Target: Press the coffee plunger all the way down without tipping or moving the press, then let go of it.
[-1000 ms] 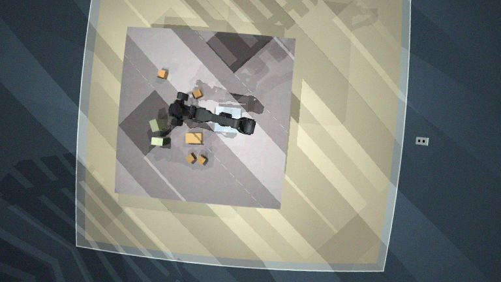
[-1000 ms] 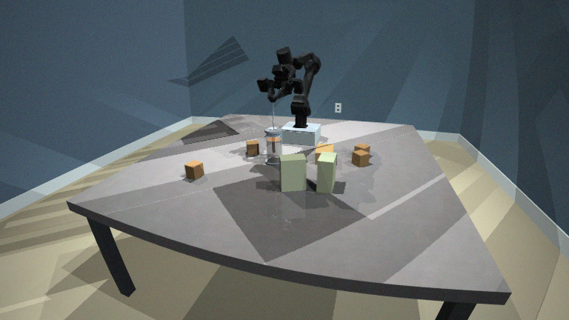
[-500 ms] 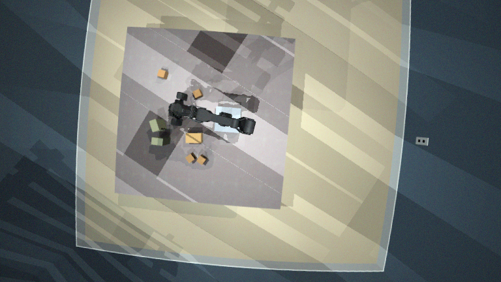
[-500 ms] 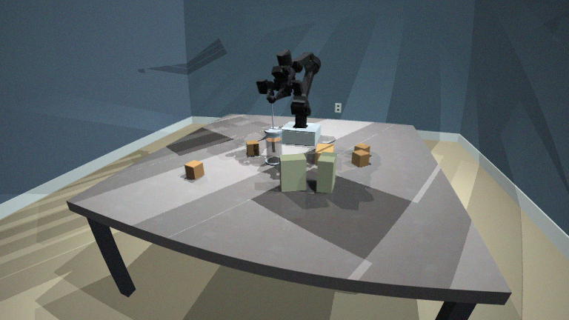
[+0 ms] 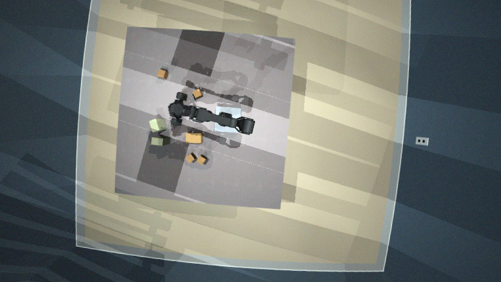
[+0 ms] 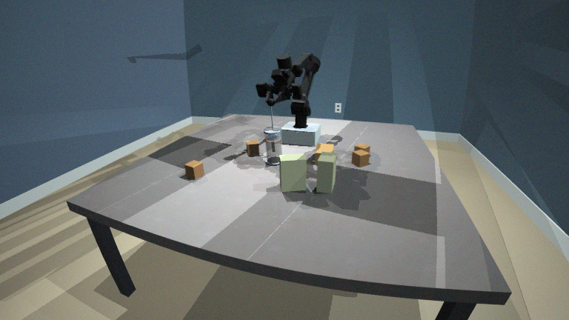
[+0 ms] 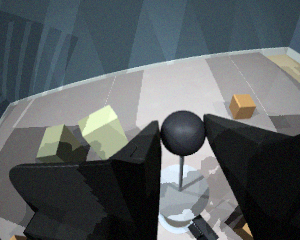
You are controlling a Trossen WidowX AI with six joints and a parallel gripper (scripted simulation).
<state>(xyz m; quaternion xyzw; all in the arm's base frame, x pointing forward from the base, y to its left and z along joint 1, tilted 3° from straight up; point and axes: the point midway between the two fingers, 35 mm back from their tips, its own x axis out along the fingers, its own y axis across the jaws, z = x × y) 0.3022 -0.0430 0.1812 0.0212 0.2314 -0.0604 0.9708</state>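
Right now my gripper tip is 30 mm past the coffee press and 120 mm above it.
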